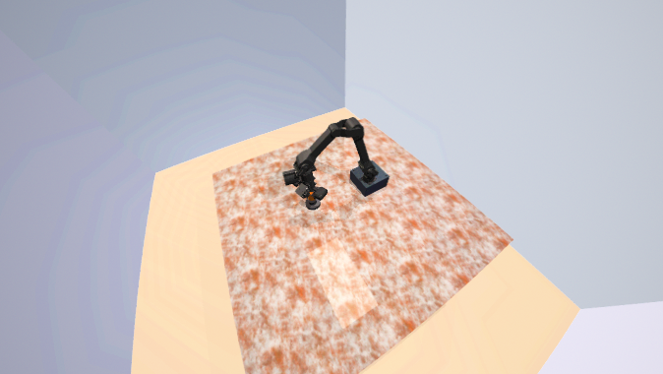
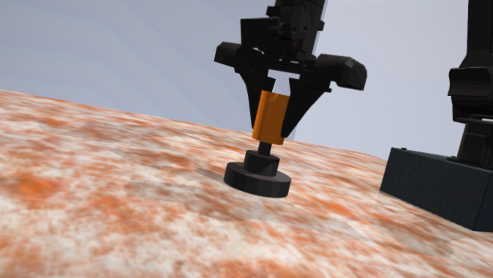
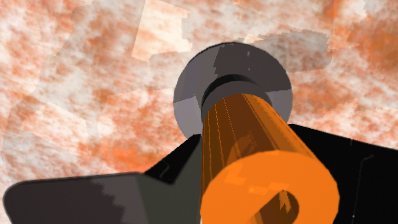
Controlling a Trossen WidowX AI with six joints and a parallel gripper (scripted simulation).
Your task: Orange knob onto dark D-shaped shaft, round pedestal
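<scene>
My gripper tip is 2 cm below the orange knob. Round my gripper tip: pedestal 4 cm below.
</scene>
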